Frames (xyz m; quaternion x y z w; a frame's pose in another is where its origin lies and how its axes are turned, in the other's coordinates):
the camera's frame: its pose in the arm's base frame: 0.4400 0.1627 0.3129 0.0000 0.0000 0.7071 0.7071
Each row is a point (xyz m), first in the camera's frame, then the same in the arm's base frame.
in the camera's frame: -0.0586 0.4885 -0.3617
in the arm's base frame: -0.0485 0.1041 -0.0488
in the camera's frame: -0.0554 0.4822 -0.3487
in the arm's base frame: -0.0422 0.1073 -0.0358
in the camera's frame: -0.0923 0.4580 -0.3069
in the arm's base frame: -0.0180 0.0704 0.0060
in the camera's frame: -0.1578 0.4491 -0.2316
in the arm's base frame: -0.0091 0.0049 0.0813
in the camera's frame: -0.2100 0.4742 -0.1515
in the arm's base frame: -0.0342 -0.0473 0.1614
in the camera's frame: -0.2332 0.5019 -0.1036
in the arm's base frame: -0.0619 -0.0705 0.2093
